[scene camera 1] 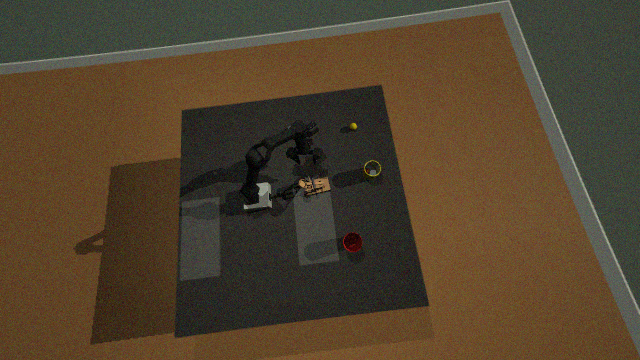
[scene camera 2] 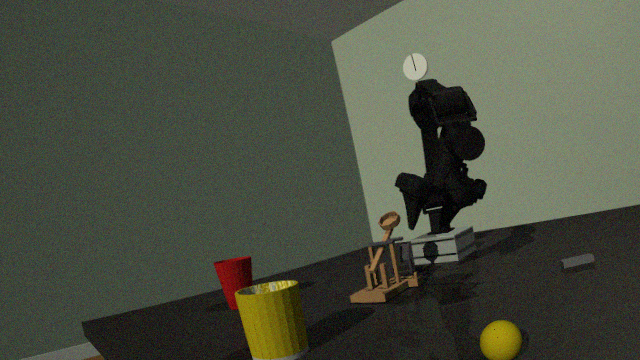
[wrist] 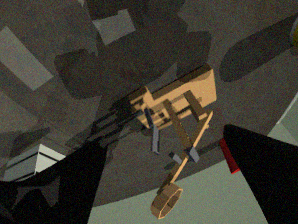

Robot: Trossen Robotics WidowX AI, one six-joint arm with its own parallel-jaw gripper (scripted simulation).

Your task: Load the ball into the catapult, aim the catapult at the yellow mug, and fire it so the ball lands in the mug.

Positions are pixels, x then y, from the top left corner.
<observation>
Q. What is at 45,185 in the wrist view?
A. The gripper.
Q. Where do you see a wooden catapult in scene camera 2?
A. At 380,291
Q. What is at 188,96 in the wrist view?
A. A wooden catapult.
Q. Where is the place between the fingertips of the gripper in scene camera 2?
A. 426,230
</observation>
